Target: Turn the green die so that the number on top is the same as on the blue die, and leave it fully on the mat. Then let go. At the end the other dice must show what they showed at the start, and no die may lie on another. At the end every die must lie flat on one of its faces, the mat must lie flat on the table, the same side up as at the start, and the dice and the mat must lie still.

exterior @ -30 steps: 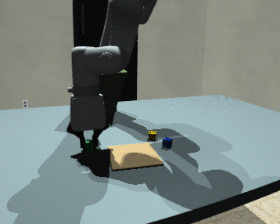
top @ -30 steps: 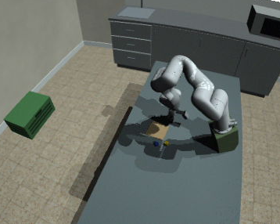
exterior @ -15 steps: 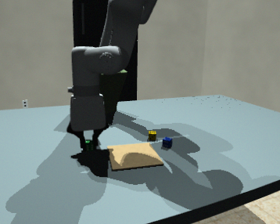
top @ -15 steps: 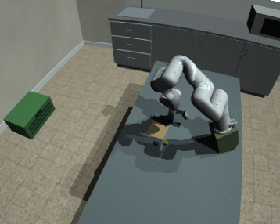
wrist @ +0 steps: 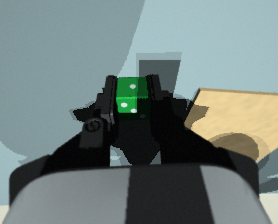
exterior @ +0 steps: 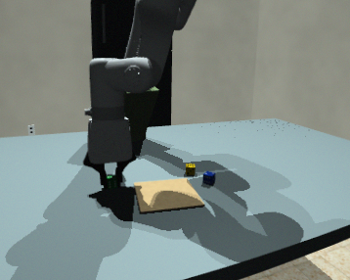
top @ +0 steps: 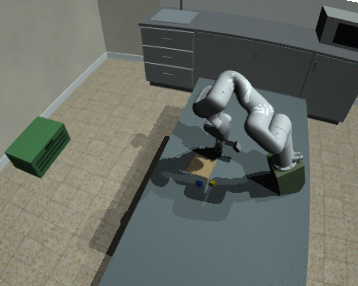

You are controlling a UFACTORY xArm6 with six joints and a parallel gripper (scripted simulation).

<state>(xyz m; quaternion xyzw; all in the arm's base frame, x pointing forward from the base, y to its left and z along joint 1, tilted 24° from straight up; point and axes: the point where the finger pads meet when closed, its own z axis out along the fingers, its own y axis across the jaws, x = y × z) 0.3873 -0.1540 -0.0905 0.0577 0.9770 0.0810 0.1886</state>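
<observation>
The tan mat is 90 mm ahead of my hand, 110 mm to the left of it and 20 mm below it. The rest, counted from my hand: green die (10 mm below); yellow die (10 mm ahead, 220 mm to the left, 10 mm below); blue die (80 mm ahead, 240 mm to the left, 10 mm below).
</observation>
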